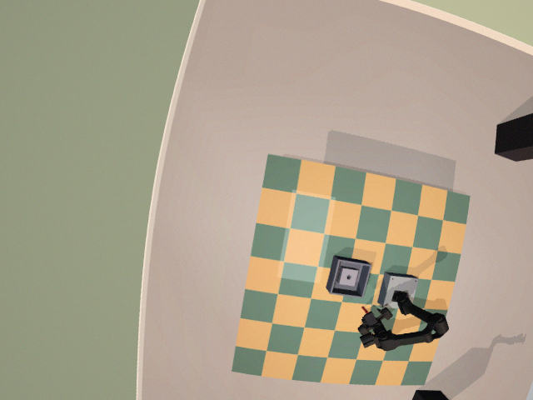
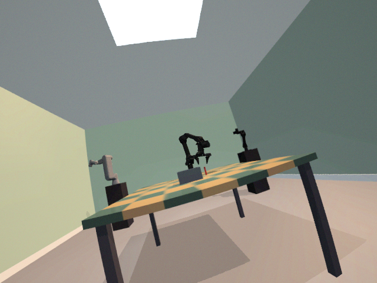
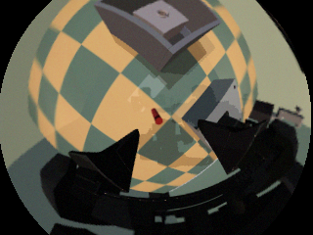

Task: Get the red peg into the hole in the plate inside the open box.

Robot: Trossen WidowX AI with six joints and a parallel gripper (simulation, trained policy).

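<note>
My gripper tip is now 10 mm to the right of the red peg and 70 mm above it. Round my gripper tip: box 160 mm ahead, 170 mm to the right, 80 mm below; grey plate 160 mm ahead, 170 mm to the right, 60 mm below.
</note>
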